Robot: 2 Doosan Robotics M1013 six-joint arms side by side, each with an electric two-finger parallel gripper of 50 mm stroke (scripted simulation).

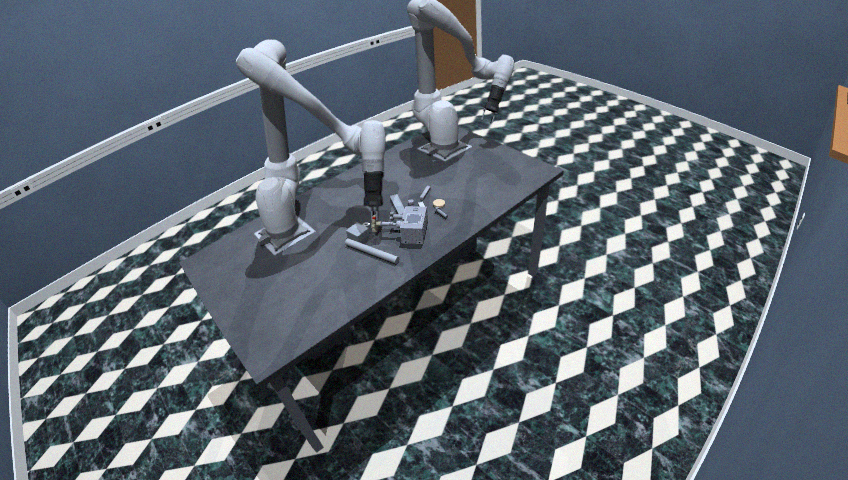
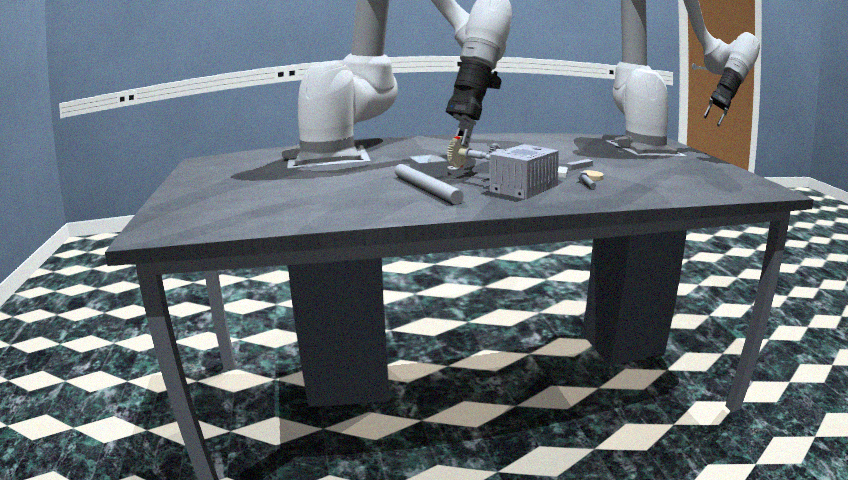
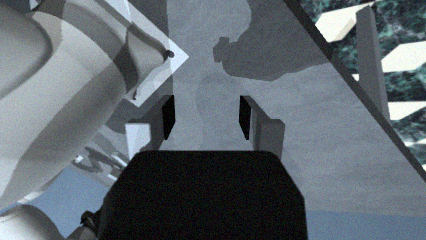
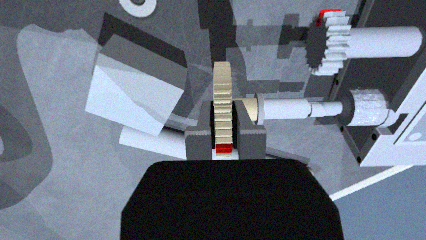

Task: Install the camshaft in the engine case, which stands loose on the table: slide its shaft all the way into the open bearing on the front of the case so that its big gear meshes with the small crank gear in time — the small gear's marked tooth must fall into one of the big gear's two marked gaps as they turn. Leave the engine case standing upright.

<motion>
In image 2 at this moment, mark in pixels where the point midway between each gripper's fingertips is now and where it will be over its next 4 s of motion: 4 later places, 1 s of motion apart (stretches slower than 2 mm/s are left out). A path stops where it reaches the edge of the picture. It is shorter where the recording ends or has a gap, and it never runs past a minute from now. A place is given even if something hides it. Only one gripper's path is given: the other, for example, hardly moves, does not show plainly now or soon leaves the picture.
My right gripper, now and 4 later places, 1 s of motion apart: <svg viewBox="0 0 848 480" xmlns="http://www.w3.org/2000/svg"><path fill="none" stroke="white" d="M460 145L464 146L466 146L470 147L477 148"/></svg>
</motion>
